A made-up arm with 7 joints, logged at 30 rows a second.
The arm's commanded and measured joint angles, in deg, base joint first. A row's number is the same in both.
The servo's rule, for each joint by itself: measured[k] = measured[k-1] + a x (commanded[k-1-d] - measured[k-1]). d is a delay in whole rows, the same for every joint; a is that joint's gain. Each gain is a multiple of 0.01, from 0.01 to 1. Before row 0 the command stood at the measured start. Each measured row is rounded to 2 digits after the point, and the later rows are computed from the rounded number. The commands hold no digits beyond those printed.
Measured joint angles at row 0:
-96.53, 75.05, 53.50, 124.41, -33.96, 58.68, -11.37
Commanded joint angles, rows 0 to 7:
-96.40, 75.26, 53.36, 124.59, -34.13, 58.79, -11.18
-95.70, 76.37, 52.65, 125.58, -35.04, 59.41, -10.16
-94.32, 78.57, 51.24, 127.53, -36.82, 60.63, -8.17
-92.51, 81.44, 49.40, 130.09, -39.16, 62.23, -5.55
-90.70, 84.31, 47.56, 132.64, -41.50, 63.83, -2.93
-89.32, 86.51, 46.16, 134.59, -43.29, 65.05, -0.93
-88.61, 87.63, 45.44, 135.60, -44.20, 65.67, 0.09
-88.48, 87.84, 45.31, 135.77, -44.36, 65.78, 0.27
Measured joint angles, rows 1 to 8:
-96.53, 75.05, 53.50, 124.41, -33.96, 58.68, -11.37
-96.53, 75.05, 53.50, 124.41, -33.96, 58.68, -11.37
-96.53, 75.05, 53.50, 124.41, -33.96, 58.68, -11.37
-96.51, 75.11, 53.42, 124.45, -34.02, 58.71, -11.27
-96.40, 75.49, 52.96, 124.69, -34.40, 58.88, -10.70
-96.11, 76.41, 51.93, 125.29, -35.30, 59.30, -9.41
-95.61, 77.92, 50.41, 126.30, -36.73, 60.00, -7.44
-94.92, 79.84, 48.70, 127.63, -38.49, 60.92, -5.14
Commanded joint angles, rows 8 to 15:
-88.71, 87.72, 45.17, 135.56, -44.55, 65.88, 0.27
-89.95, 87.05, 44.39, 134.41, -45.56, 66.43, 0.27
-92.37, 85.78, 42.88, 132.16, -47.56, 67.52, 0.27
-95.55, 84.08, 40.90, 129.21, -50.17, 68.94, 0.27
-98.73, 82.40, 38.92, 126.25, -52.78, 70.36, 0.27
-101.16, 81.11, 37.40, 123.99, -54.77, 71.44, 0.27
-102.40, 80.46, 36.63, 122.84, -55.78, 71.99, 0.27
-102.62, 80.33, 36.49, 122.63, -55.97, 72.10, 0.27
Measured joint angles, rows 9 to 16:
-94.14, 81.84, 47.18, 129.09, -40.27, 61.91, -2.99
-93.37, 83.58, 46.14, 130.46, -41.72, 62.81, -1.42
-92.69, 84.86, 45.64, 131.58, -42.70, 63.52, -0.56
-92.13, 85.72, 45.36, 132.42, -43.38, 64.09, -0.14
-91.82, 86.12, 44.78, 132.84, -44.19, 64.65, 0.07
-91.90, 86.02, 43.64, 132.70, -45.44, 65.34, 0.17
-92.41, 85.44, 42.00, 131.97, -47.19, 66.20, 0.22
-93.29, 84.53, 40.15, 130.77, -49.26, 67.20, 0.25

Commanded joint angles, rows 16 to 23:
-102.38, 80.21, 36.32, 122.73, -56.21, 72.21, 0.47
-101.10, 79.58, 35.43, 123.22, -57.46, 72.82, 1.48
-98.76, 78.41, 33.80, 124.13, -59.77, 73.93, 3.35
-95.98, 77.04, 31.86, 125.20, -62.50, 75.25, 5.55
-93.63, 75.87, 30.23, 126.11, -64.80, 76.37, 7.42
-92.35, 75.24, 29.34, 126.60, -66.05, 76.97, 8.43
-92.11, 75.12, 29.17, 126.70, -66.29, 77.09, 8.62
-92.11, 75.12, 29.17, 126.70, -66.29, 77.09, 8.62
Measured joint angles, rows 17 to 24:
-94.39, 83.50, 38.50, 129.35, -51.30, 68.22, 0.26
-95.51, 82.59, 37.38, 127.98, -52.96, 69.12, 0.27
-96.51, 81.91, 36.85, 126.86, -54.07, 69.84, 0.27
-97.33, 81.40, 36.53, 125.99, -54.86, 70.41, 0.37
-97.86, 80.85, 35.87, 125.41, -55.82, 70.99, 0.94
-97.99, 80.12, 34.63, 125.14, -57.28, 71.70, 2.17
-97.71, 79.20, 32.97, 125.15, -59.21, 72.55, 3.89
-97.14, 78.20, 31.33, 125.35, -61.28, 73.47, 5.69

